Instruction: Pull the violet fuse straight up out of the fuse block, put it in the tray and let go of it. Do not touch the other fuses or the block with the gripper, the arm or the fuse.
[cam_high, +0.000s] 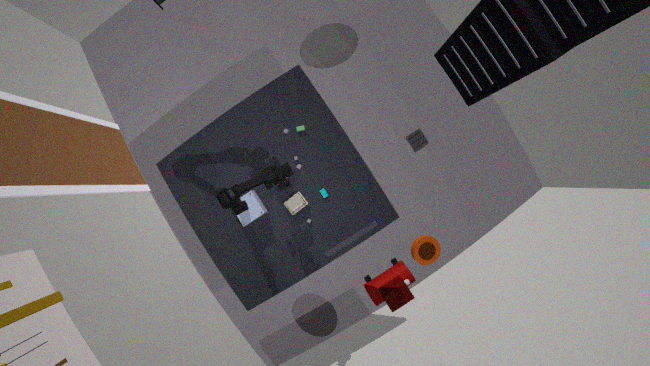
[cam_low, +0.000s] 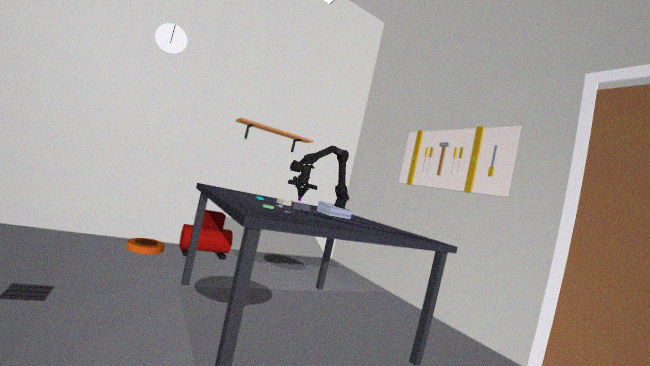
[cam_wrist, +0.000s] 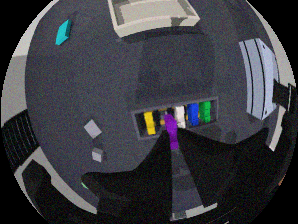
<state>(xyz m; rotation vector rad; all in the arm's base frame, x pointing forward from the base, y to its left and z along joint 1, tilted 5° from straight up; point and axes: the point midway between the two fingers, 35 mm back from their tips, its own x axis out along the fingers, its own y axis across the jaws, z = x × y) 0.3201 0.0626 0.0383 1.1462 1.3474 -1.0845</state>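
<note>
Right now my gripper tip is 20 mm past the white fuse and 50 mm above it. Also, from my gripper tip: yellow fuse (20 mm ahead, 50 mm below); then violet fuse (10 mm below); then blue fuse (40 mm behind, 50 mm below).
</note>
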